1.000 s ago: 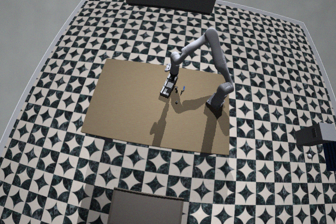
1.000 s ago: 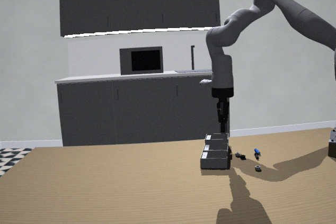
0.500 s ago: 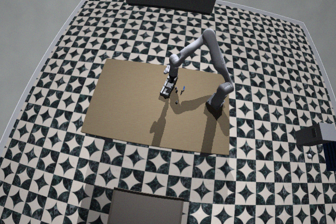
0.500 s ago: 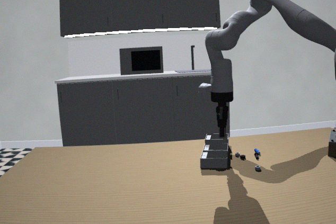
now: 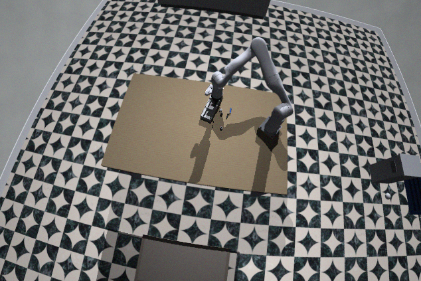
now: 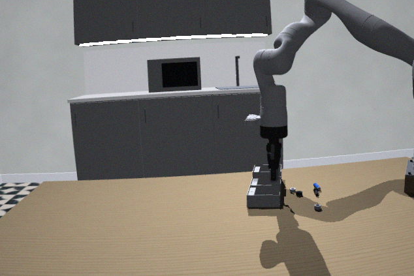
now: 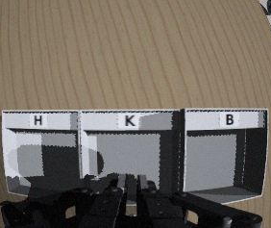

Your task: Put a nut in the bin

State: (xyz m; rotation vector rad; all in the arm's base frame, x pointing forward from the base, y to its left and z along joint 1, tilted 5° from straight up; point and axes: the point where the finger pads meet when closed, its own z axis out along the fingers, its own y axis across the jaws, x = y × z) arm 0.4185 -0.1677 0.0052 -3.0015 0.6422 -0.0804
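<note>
Right now my hand is 30 mm above the bin marked H, 20 mm short of it and 10 mm to the left of it. From my hand the other things lie so: black nut (50 mm to the left, 50 mm below, 50 mm behind); then black bolt (100 mm behind, 60 mm to the left, 40 mm below).
</note>
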